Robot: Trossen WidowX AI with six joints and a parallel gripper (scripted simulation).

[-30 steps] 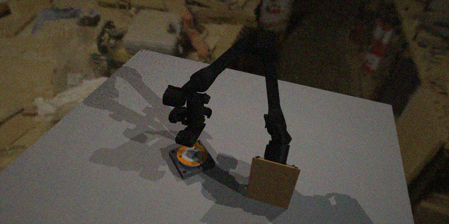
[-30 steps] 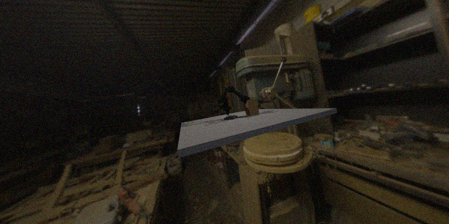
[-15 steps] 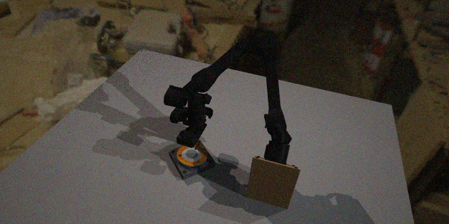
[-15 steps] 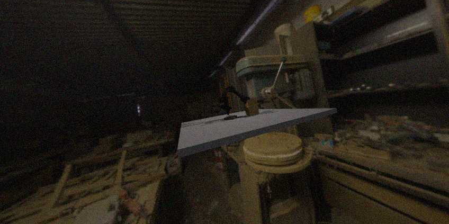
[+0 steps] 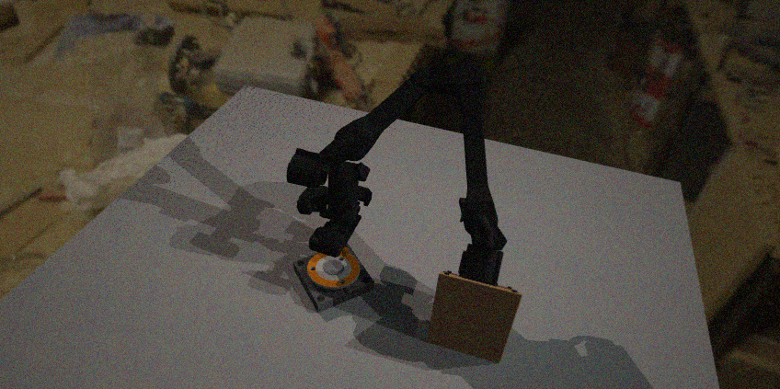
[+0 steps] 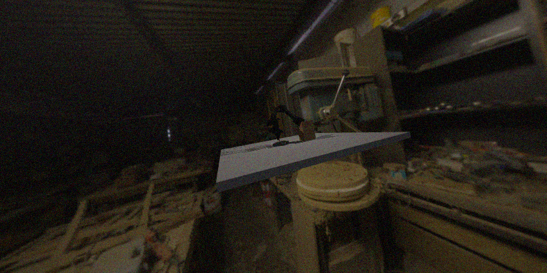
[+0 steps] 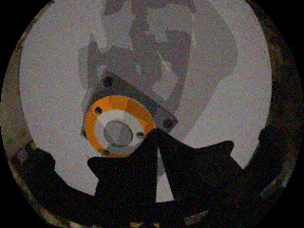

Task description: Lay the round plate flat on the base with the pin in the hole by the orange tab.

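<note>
My gripper tip is 5 cm to the right of the base, 2 cm above it and 1 cm past it.
</note>
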